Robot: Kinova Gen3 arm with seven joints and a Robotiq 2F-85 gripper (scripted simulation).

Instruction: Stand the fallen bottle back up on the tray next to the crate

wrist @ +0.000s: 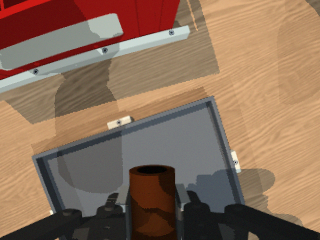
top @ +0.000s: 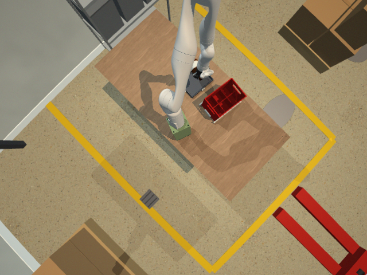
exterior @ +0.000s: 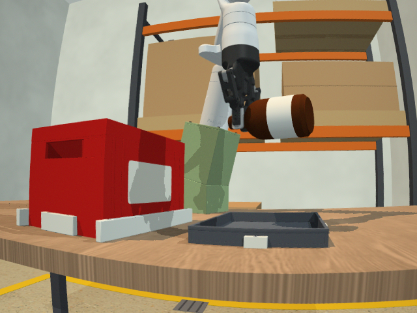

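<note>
Right now my hand is 3 cm short of the brown bottle and 4 cm to the right of it. From my hand the other things lie so: red crate: 1 cm behind, 25 cm to the right, 12 cm below; then dark grey tray: 4 cm ahead, 4 cm to the left, 19 cm below.
</note>
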